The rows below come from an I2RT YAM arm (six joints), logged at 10 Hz.
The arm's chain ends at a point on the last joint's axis. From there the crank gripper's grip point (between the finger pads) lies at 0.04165 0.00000 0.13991 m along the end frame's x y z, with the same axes.
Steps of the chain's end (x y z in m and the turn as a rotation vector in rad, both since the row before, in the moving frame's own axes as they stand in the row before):
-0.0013 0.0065 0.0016 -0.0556 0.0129 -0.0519
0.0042 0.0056 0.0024 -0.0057 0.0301 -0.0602
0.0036 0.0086 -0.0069 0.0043 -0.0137 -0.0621
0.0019 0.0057 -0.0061 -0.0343 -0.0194 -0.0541
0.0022 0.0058 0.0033 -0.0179 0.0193 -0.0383
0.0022 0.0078 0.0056 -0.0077 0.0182 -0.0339
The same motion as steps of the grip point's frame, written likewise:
0.0006 0.0121 0.0009 -0.0556 0.0129 -0.0519
0.0083 0.0038 0.0011 -0.0057 0.0301 -0.0602
0.0016 0.0055 -0.0063 0.0043 -0.0137 -0.0621
-0.0008 0.0083 -0.0054 -0.0343 -0.0194 -0.0541
0.0049 0.0066 0.0025 -0.0179 0.0193 -0.0383
0.0047 0.0074 0.0048 -0.0077 0.0182 -0.0339

